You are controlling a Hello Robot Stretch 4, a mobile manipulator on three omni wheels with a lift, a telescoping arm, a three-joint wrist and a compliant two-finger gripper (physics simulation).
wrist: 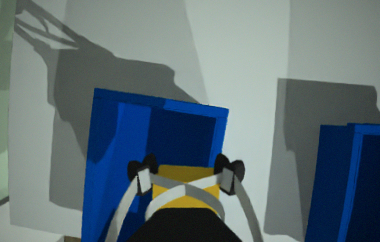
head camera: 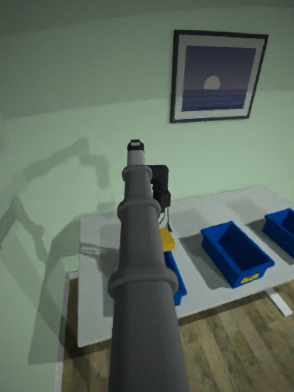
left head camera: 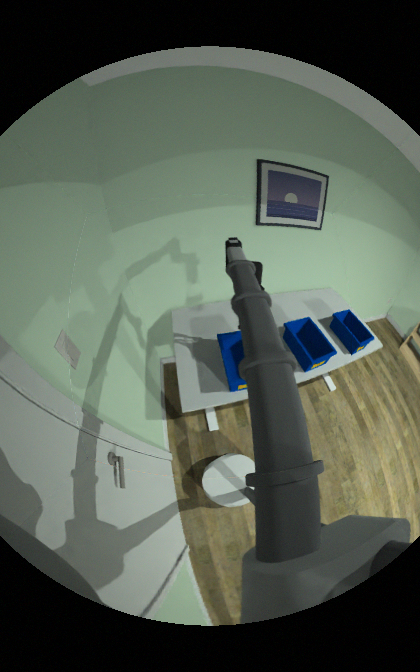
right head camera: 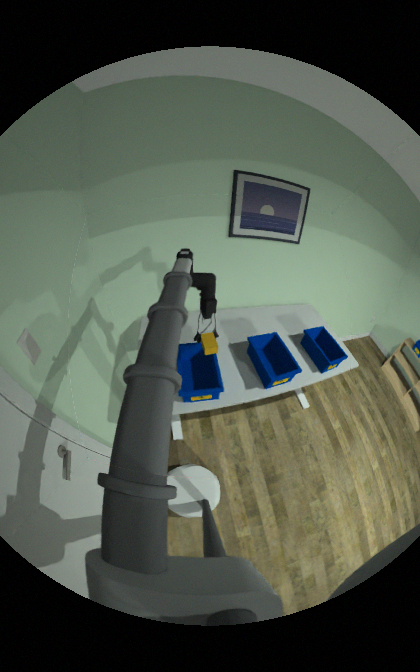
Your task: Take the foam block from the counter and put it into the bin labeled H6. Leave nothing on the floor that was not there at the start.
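Places are measured from the robot's base along level axes (x down, y left, z ahead), in metres.
Pixels of known places: gripper, between the fingertips: (wrist: 186, 166).
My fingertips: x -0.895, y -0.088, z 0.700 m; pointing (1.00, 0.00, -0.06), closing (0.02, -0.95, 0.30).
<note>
Ahead of a thing's pixels: the offset from my fingertips to its top centre. Level surfaces: height alone.
The yellow foam block (head camera: 167, 241) (right head camera: 209, 344) (wrist: 186, 190) is held between the fingertips of my gripper (right head camera: 207, 336) (wrist: 186, 166), which is shut on it. In the wrist view the block overlaps the right part of the left blue bin @(dz -0.087, dx +0.082, dy +0.038 m) (head camera: 177, 287) (left head camera: 229, 361) (right head camera: 187, 375) (wrist: 102, 150). In the right head view it appears over that bin's back edge, above the white table @(dx +0.202 m) (head camera: 100, 260) (right head camera: 235, 325) (wrist: 245, 100). The middle blue bin @(dz -0.006, dx +0.082, dy -0.372 m) (head camera: 220, 260) (left head camera: 299, 350) (right head camera: 261, 366) (wrist: 327, 175) and the right blue bin (left head camera: 342, 335) (right head camera: 314, 351) stand apart from it. Their yellow labels are too small to read.
A round white object (left head camera: 225, 482) (right head camera: 212, 482) is on the wooden floor in front of the table's left side. A wooden shelf stands at the far right. A green wall with a framed picture (head camera: 215, 77) (left head camera: 292, 195) is behind the table. A door with a handle is at the left.
</note>
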